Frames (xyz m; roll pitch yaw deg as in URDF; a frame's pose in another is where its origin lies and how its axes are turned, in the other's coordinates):
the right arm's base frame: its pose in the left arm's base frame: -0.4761 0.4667 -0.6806 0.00 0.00 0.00
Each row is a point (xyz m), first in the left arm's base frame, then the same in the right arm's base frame.
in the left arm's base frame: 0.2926 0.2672 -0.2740
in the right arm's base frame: 0.7687 -0.1995 0.4066
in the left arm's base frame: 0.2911 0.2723 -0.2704
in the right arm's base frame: 0.7672 -0.1944 0.4102
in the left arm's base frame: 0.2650 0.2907 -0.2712
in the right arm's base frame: 0.7411 -0.1760 0.4094
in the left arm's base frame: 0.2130 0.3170 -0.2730
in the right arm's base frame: 0.6891 -0.1497 0.4076
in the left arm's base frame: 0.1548 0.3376 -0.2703
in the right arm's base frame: 0.6309 -0.1291 0.4103
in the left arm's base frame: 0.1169 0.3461 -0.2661
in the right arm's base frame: 0.5930 -0.1206 0.4145
